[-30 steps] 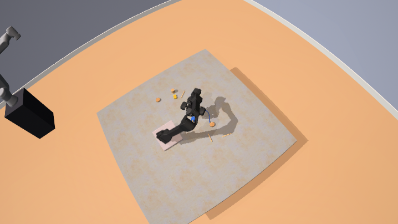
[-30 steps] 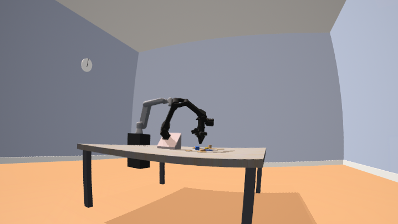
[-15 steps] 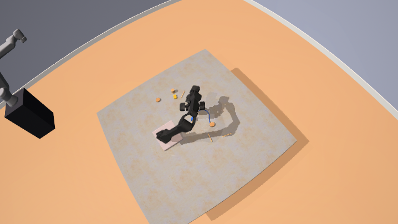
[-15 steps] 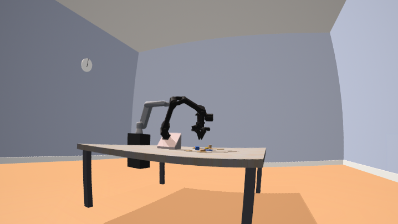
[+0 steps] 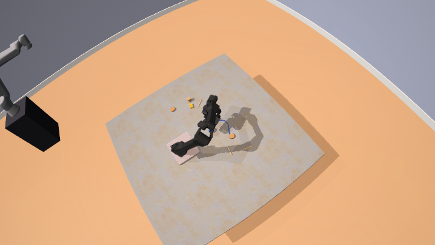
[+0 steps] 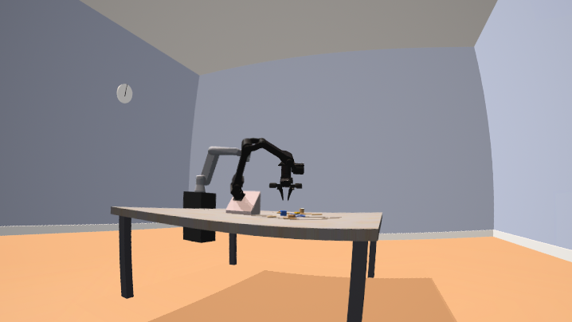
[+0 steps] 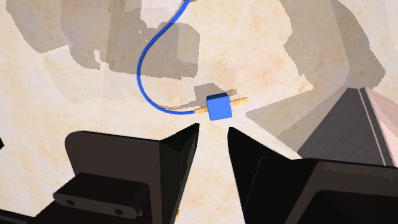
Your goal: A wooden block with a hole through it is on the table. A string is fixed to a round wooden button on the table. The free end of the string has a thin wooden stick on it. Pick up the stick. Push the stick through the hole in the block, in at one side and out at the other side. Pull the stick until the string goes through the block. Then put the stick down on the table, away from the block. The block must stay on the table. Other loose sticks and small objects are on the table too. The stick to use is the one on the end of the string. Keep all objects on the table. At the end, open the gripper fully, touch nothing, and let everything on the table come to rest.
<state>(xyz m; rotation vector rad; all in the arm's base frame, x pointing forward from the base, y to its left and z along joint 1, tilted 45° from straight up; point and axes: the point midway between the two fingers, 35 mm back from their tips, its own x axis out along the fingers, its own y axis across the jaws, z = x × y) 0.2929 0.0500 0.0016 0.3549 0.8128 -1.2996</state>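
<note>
Right now the blue block is 70 mm below my gripper tip and 10 mm behind it. From my gripper tip the other things lie so: thin wooden stick: 70 mm below; then round wooden button: 130 mm to the right, 90 mm ahead, 80 mm below; then yellow block: 280 mm to the left, 80 mm below, 30 mm behind.
</note>
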